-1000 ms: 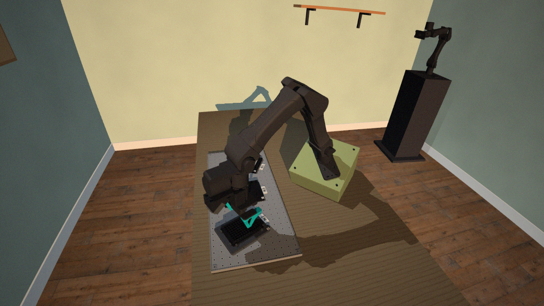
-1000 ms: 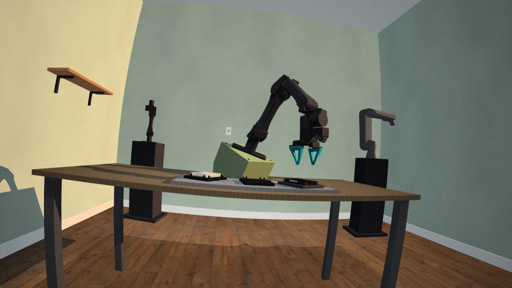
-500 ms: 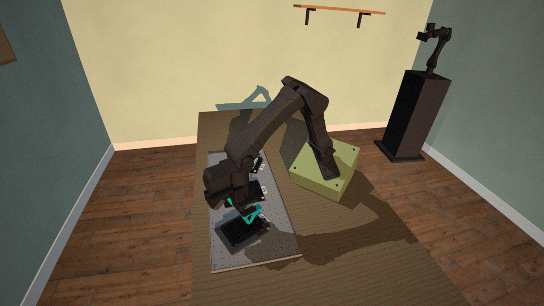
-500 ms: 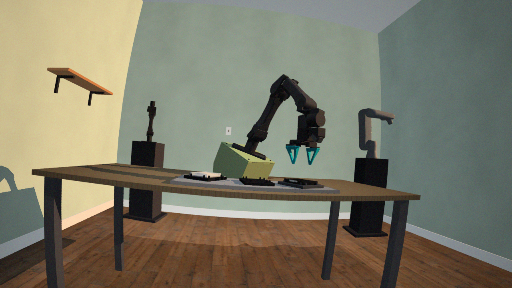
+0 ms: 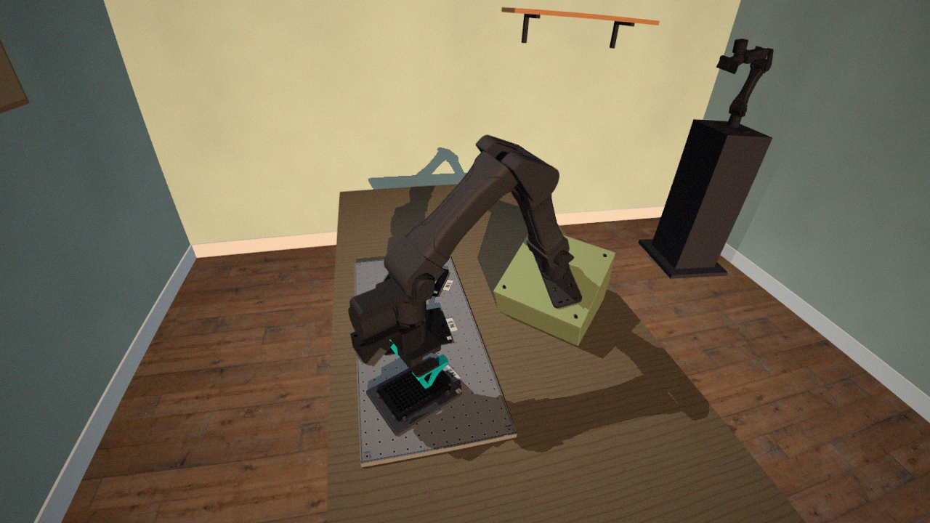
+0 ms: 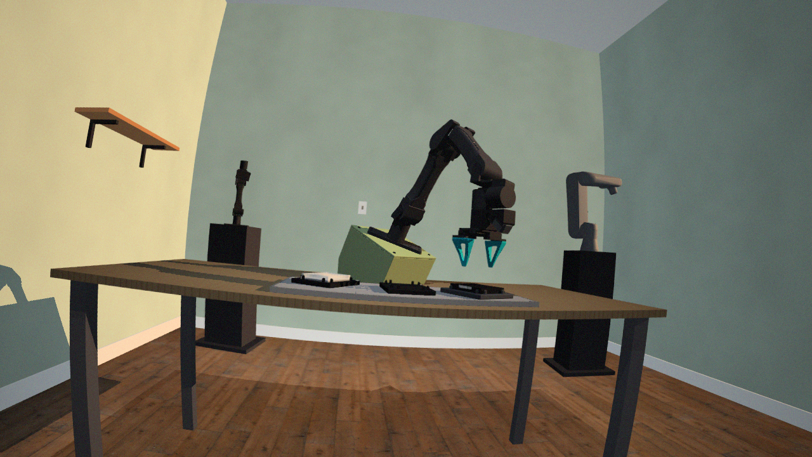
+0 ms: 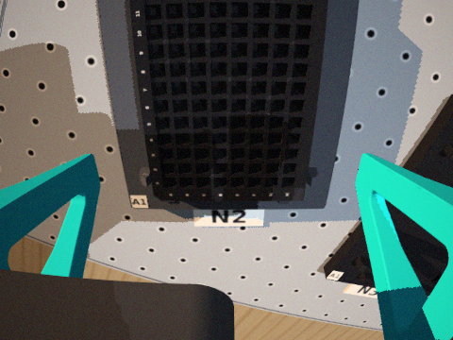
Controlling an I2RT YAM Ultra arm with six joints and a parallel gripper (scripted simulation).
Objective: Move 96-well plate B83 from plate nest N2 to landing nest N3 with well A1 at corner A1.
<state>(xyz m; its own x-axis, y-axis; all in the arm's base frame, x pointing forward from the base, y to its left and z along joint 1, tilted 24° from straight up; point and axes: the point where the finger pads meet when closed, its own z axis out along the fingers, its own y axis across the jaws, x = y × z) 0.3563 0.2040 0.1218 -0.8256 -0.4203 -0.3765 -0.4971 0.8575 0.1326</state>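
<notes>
The black 96-well plate lies 60 mm below my hand. The rest, counted from my hand: N2 label (80 mm behind, 50 mm to the right, 80 mm below); then A1 mark (90 mm behind, 10 mm to the left, 70 mm below); then white plate (10 mm behind, 400 mm to the right, 70 mm below).
</notes>
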